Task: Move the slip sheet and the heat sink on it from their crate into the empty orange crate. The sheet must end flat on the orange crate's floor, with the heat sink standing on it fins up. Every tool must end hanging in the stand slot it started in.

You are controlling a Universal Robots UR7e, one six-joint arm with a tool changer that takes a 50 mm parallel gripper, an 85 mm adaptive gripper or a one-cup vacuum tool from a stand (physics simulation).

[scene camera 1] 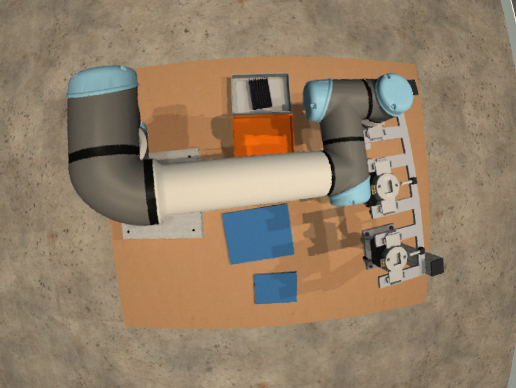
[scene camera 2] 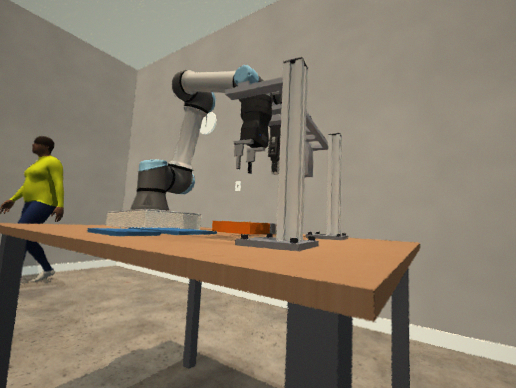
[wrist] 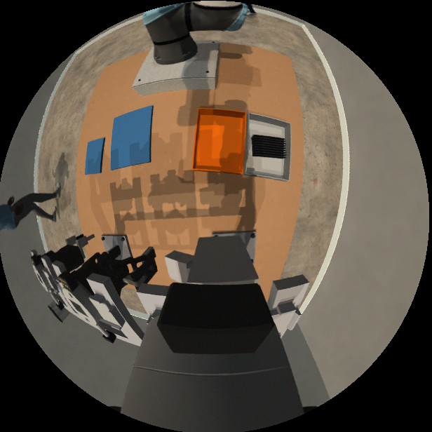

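Pixels of known places: arm's base, origin of its link: point(scene camera 2: 150, 212).
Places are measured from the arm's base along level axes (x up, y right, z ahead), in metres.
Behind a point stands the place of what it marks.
Note:
The black finned heat sink point(scene camera 1: 260, 93) @(z 0.371, x -0.027, y -0.299 m) point(wrist: 268, 146) stands fins up on the pale slip sheet point(scene camera 1: 243, 97) @(z 0.317, x -0.057, y -0.297 m) point(wrist: 267, 167) in the grey crate point(scene camera 1: 232, 95) @(z 0.282, x -0.019, y -0.298 m) point(wrist: 288, 150); the sheet's edges are hard to tell from the crate floor. The orange crate point(scene camera 1: 263, 115) @(z 0.373, x -0.025, y -0.224 m) point(wrist: 196, 140) beside it is empty. The arm's wrist point(scene camera 1: 394, 95) @(z 0.554, x 0.536, y -0.145 m) is at the top stand slot in scene camera 1, over the grey box-shaped vacuum tool point(wrist: 222, 257); whether they are coupled cannot be seen. The nearest hanging gripper point(scene camera 2: 244, 165) has its fingers apart, with nothing between them. The adaptive gripper hangs in the middle slot.
The tool stand point(scene camera 1: 406, 135) @(z 0.702, x 0.280, y -0.102 m) point(scene camera 2: 294, 150) @(z 0.770, x 0.123, y 0.257 m) runs along the table's edge, its posts upright. A large blue mat point(scene camera 1: 250, 237) @(z 0.297, x -0.052, y 0.150 m) point(wrist: 131, 130) and a small blue mat point(scene camera 1: 267, 290) @(z 0.334, x -0.052, y 0.334 m) point(wrist: 95, 156) lie on the table. A person point(scene camera 2: 42, 175) stands beyond the table.

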